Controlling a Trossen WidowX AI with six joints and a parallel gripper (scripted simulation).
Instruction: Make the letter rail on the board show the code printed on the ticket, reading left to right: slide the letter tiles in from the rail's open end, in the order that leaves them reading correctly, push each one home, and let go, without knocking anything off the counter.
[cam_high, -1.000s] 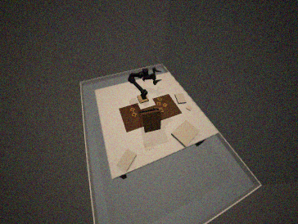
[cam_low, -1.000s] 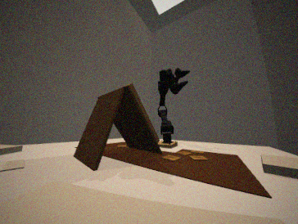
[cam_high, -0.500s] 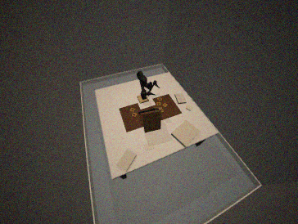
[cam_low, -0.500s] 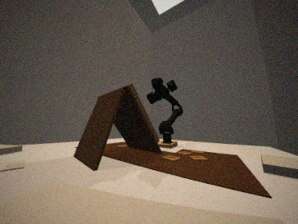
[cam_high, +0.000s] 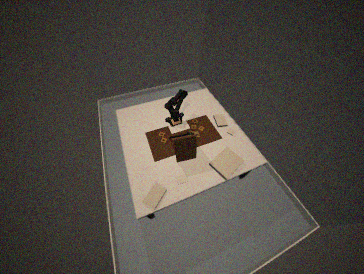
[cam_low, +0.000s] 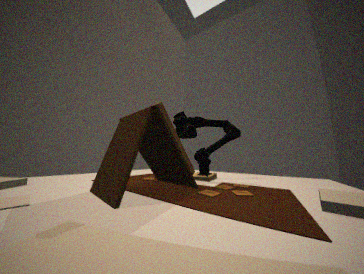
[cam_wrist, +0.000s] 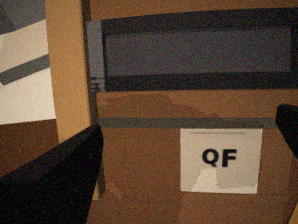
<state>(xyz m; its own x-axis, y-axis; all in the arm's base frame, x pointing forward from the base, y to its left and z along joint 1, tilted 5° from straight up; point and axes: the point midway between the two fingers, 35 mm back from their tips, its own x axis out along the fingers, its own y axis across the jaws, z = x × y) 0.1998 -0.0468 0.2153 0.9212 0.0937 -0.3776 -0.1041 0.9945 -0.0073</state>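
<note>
My gripper tip is 120 mm above the white ticket, 40 mm short of it and 30 mm to the left of it. Also, from my gripper tip: pale slip 450 mm ahead, 210 mm below, 100 mm to the right; then brown mat 210 mm below, 70 mm to the left, 40 mm behind.
</note>
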